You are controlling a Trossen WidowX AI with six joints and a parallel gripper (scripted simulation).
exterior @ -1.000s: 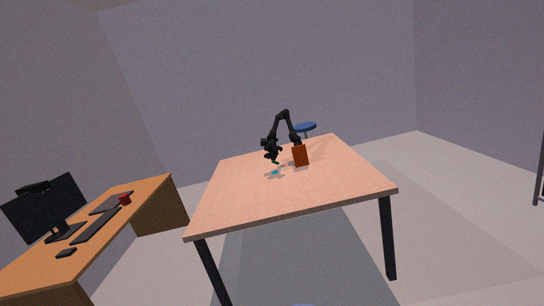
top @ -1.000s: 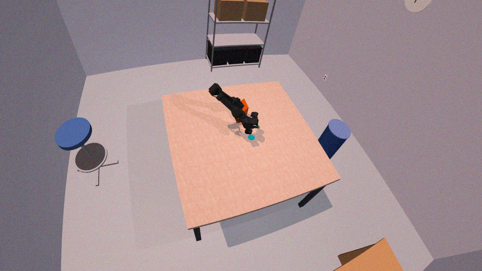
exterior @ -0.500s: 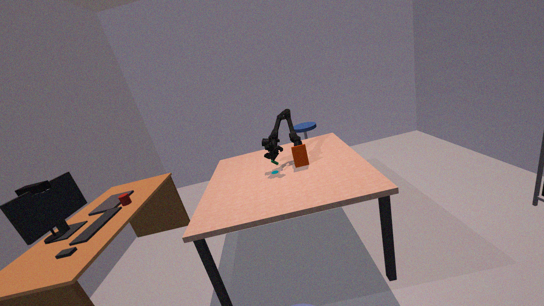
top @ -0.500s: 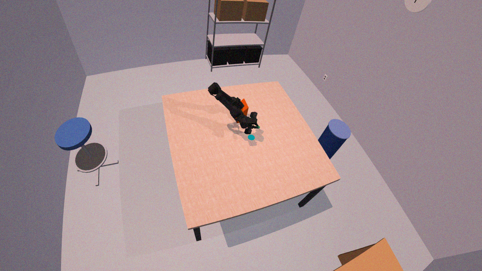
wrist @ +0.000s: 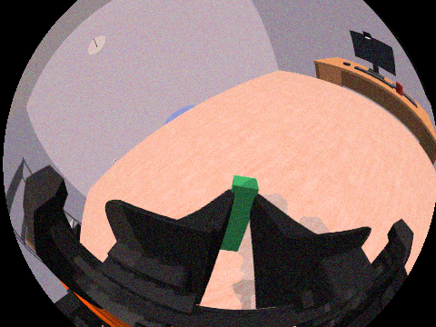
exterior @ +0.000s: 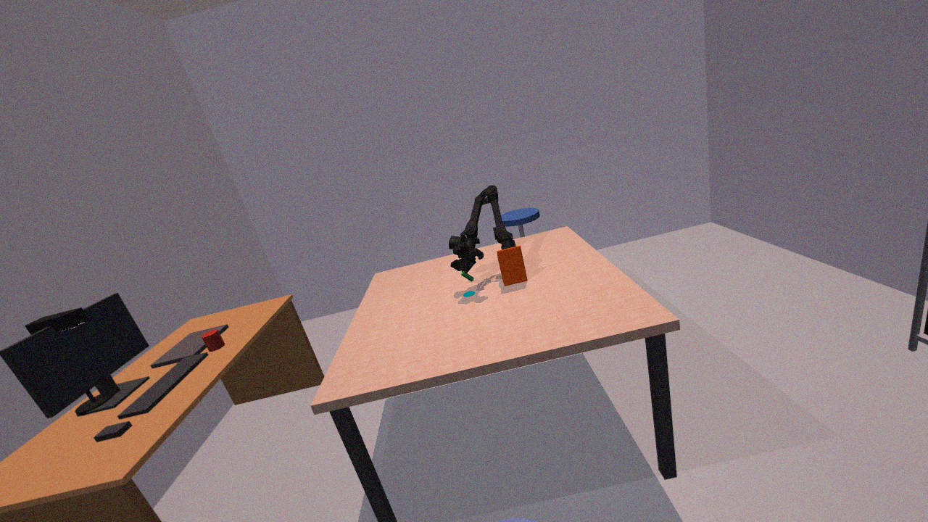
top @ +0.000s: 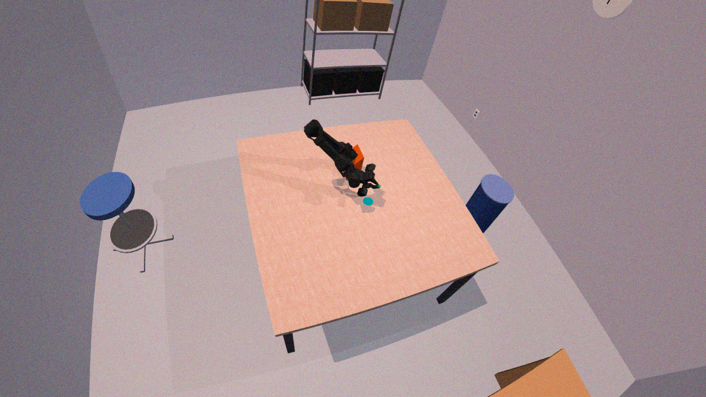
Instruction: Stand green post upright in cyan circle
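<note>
The cyan circle lies 40 mm to the right of my gripper tip and 120 mm below it. From my gripper tip the other things lie so: green post 10 mm behind, 20 mm below.
</note>
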